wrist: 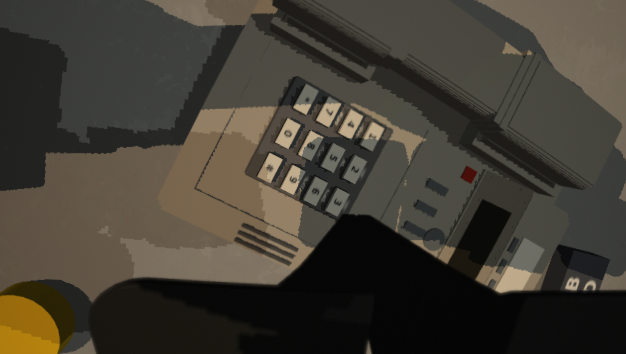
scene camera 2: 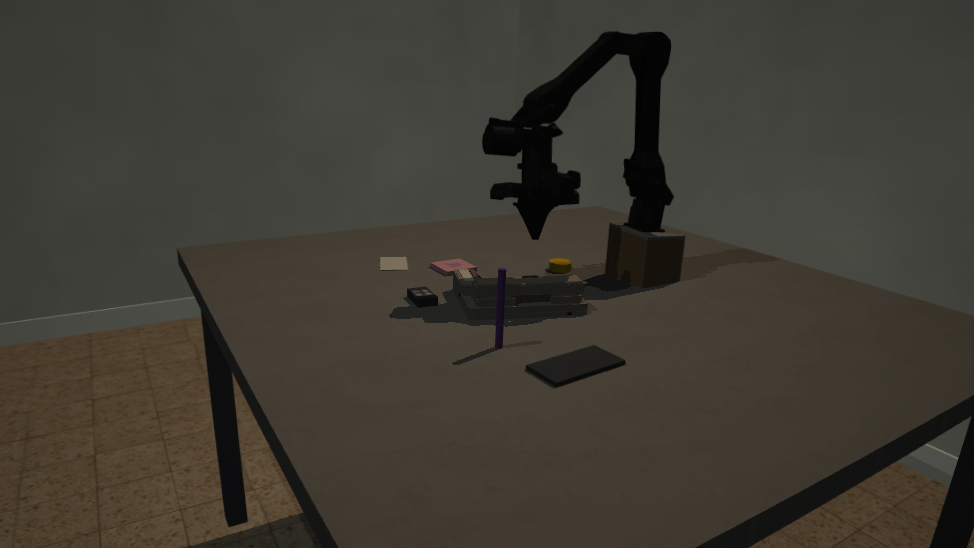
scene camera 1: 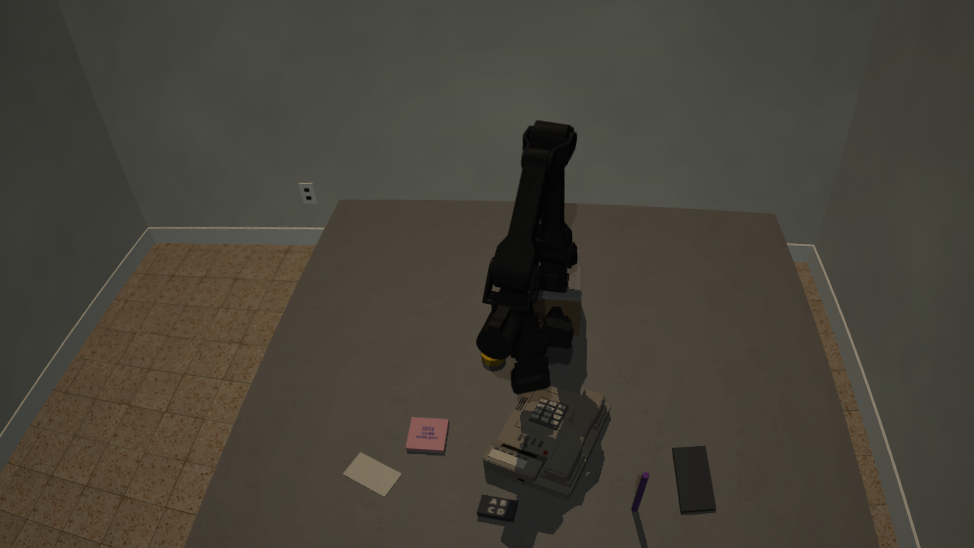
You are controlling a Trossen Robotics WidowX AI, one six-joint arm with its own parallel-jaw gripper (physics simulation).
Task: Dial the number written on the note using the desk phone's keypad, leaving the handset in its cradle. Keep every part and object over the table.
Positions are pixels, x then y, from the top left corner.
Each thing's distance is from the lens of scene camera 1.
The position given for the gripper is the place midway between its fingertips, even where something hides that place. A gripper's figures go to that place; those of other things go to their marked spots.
gripper [scene camera 1: 539, 384]: 1.13 m
dark flat slab [scene camera 1: 695, 491]: 1.15 m
pink note pad [scene camera 1: 425, 434]: 1.20 m
